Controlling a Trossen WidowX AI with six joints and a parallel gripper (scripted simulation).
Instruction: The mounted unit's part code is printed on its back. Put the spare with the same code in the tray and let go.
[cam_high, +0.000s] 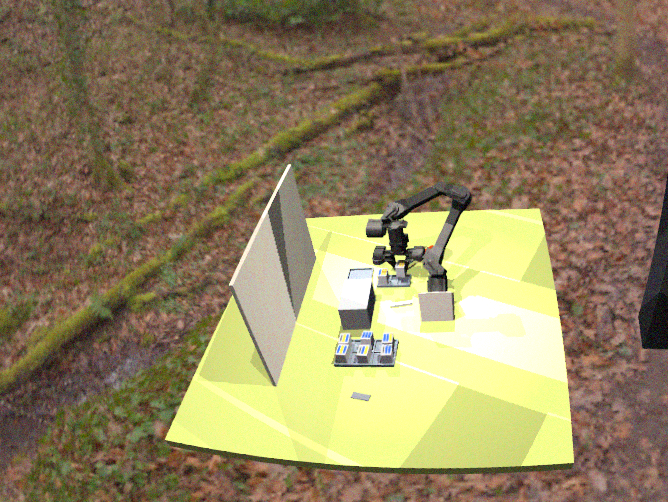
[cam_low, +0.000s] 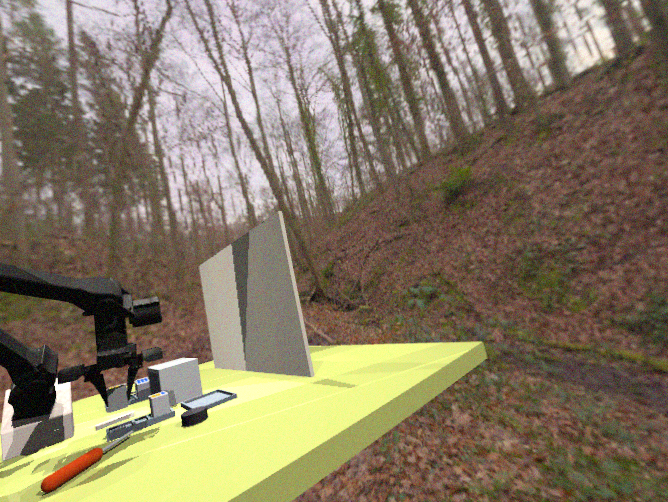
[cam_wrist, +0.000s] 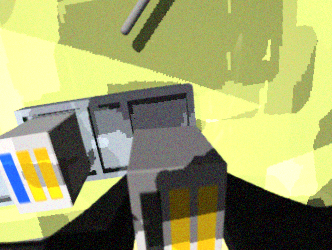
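Right now the flat tray is 180 mm ahead of my gripper tip and 60 mm below it. Also, from my gripper tip: grey rack (50 mm below, 40 mm ahead); then black puck (130 mm ahead, 120 mm to the right, 50 mm below); then white stick (120 mm to the left, 60 mm below, 20 mm behind).
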